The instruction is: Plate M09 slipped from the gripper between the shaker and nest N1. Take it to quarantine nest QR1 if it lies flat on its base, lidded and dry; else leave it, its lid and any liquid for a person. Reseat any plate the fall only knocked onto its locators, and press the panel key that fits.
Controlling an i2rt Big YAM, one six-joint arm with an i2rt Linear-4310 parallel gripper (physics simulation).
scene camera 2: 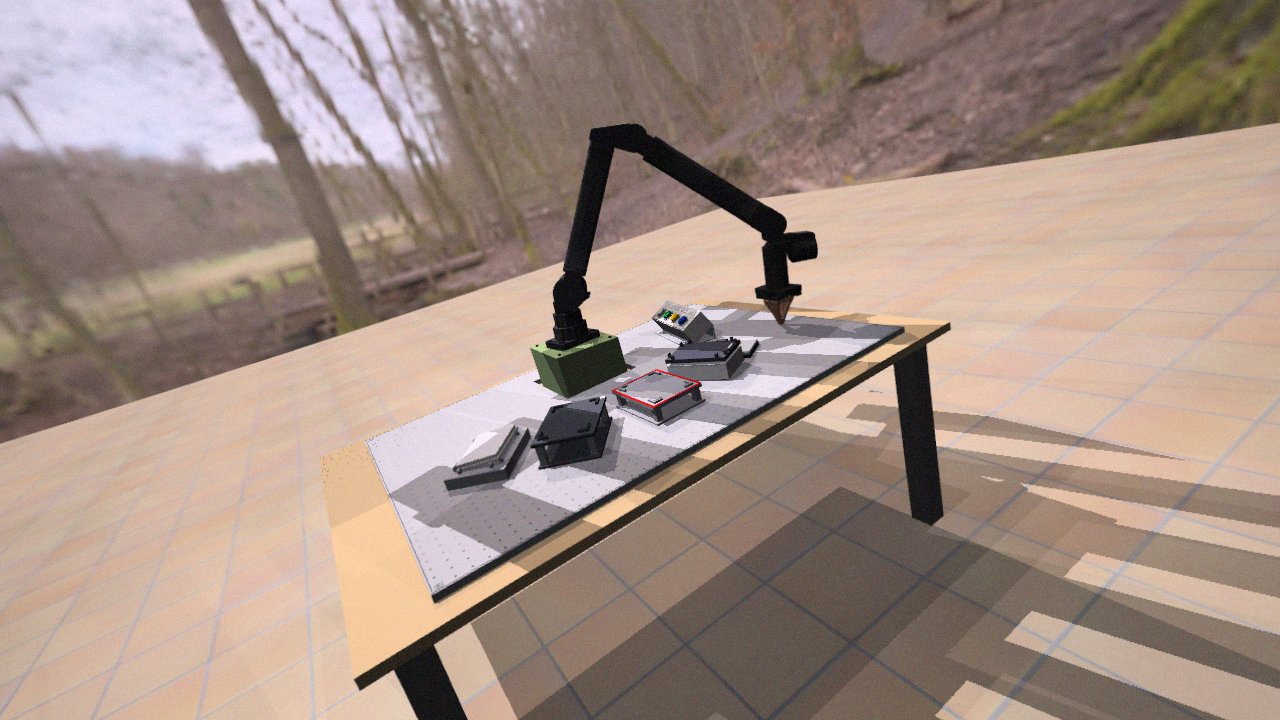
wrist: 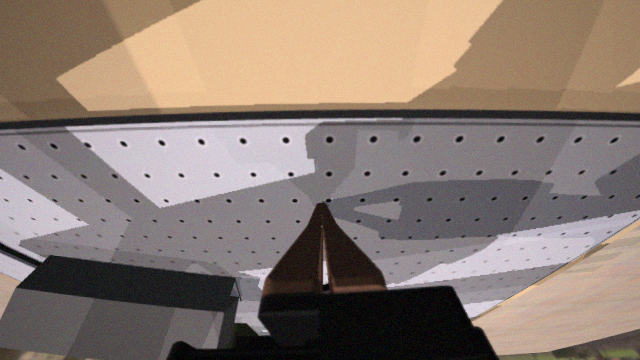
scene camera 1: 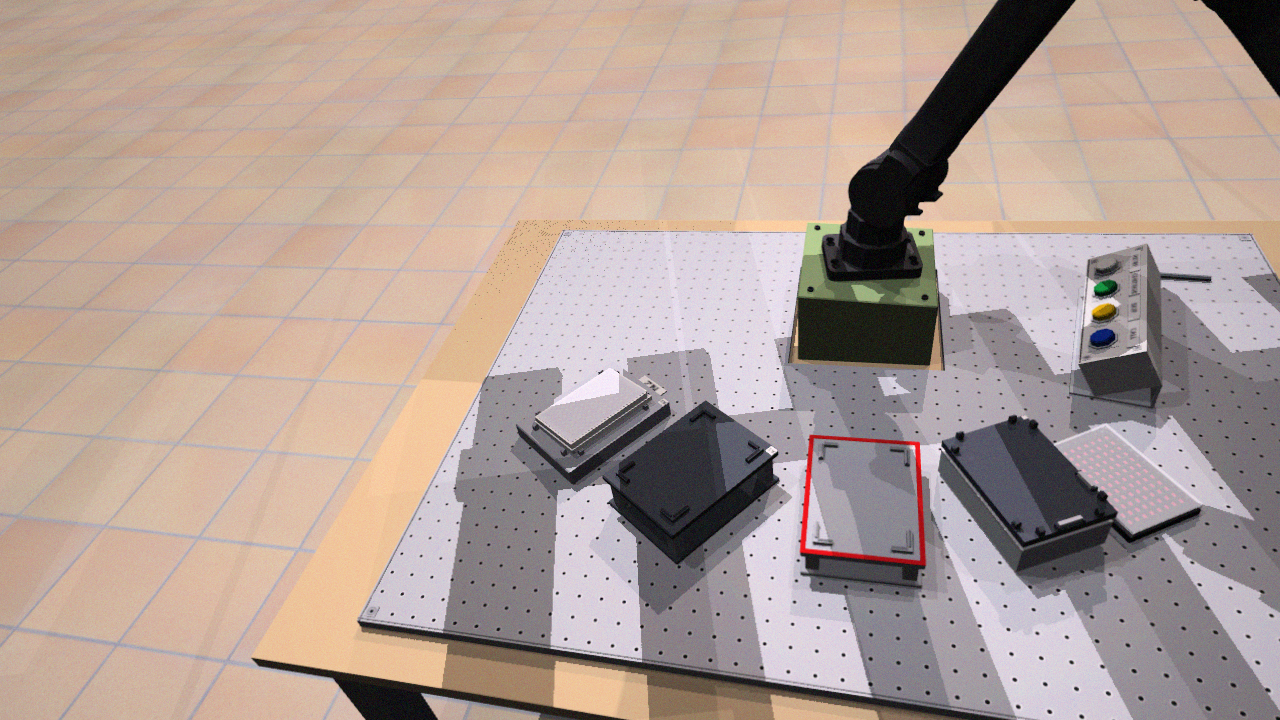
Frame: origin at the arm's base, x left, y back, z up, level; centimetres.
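Seen in the pictures: gripper, between the fingertips: [scene camera 2: 781, 324] [wrist: 321, 208]; arm's base, origin of its link: [scene camera 2: 573, 341] [scene camera 1: 869, 260].
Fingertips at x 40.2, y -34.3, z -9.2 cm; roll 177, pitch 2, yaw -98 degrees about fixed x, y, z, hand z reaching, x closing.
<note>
Pixels of each thing's top centre, then the offset from my fingertips to it. "spot": a spot on its surface instead. Level surfaces: height alone.
- sloped panel, centre of its top: [scene camera 1: 1130, 291] [scene camera 2: 677, 307] dy +24.8, dx -11.0, dz +8.2 cm
- pale plate with pink dots, centre of its top: [scene camera 1: 1118, 474] dy +2.1, dx -19.1, dz +1.5 cm
- black-topped grey block, a spot on its surface: [scene camera 1: 1029, 479] [scene camera 2: 705, 349] spot: dy -1.2, dx -29.7, dz +5.4 cm
- red-edged nest, centre of its top: [scene camera 1: 863, 491] [scene camera 2: 654, 384] dy -1.1, dx -46.3, dz +4.5 cm
- white plate, centre of its top: [scene camera 1: 591, 401] [scene camera 2: 486, 441] dy +15.1, dx -77.4, dz +4.5 cm
- dark base, centre of its top: [scene camera 1: 590, 407] [scene camera 2: 486, 447] dy +15.4, dx -77.7, dz +3.2 cm
- black nest, centre of its top: [scene camera 1: 689, 459] [scene camera 2: 569, 415] dy +3.6, dx -64.8, dz +5.7 cm
- thin dark bar, a spot on its surface: [scene camera 1: 1188, 277] spot: dy +36.6, dx +2.7, dz +0.4 cm
- perforated board, height of its surface: dz -0.1 cm
- wooden table, height of its surface: dz -1.4 cm
My gripper [scene camera 2: 780, 320] [wrist: 321, 208] is shut and empty, pointing down above the board beyond the key panel. The sloped panel [scene camera 1: 1138, 335] [scene camera 2: 687, 325] has grey, green, yellow and blue keys; its labels are too small to read. A pale plate with pink dots [scene camera 1: 1129, 481] lies low beside a black-topped grey block [scene camera 1: 1029, 479] [scene camera 2: 707, 353], which hides part of it; its tilt and lid are unclear. A red-edged nest [scene camera 1: 863, 501] [scene camera 2: 657, 388] holds no plate. A white plate [scene camera 1: 592, 409] [scene camera 2: 489, 454] rests on a dark base [scene camera 1: 577, 465] at the left. No plate names are readable.
A black nest [scene camera 1: 689, 465] [scene camera 2: 572, 420] stands between the white plate's base and the red-edged nest. The green pedestal [scene camera 1: 866, 331] [scene camera 2: 580, 367] carries the arm. A thin dark bar [scene camera 1: 1188, 277] shows behind the panel. The perforated board [scene camera 1: 501, 582] [wrist: 260, 195] sits on the wooden table [scene camera 1: 313, 617].
</note>
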